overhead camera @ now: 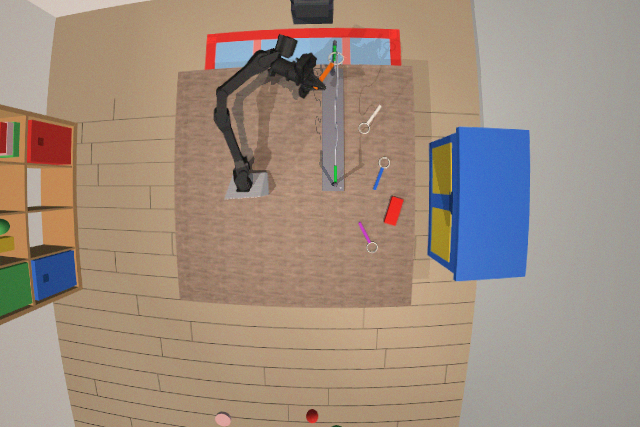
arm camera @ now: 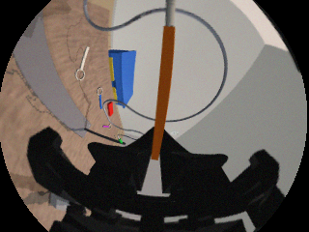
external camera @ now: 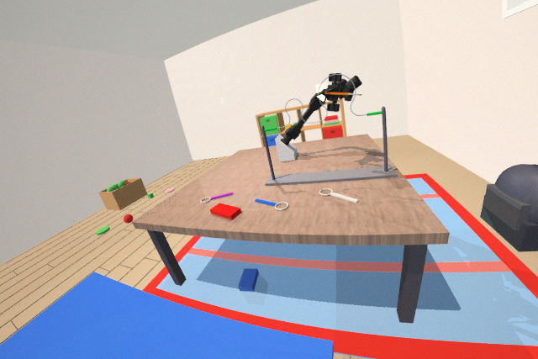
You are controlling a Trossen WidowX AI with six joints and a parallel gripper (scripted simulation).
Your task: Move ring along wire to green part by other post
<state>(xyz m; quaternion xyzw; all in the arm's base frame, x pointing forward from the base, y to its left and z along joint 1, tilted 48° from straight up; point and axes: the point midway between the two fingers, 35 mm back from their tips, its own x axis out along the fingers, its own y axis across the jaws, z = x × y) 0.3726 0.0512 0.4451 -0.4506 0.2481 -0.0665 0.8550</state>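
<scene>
Right now the orange-handled ring is 2 cm ahead of my gripper tip, 9 cm to the left of it and 2 cm below it. From my gripper tip the other things lie so: red block: 35 cm ahead, 47 cm to the right, 40 cm below; white-handled ring: 23 cm ahead, 1 cm to the right, 41 cm below; blue-handled ring: 29 cm ahead, 26 cm to the right, 41 cm below.
</scene>
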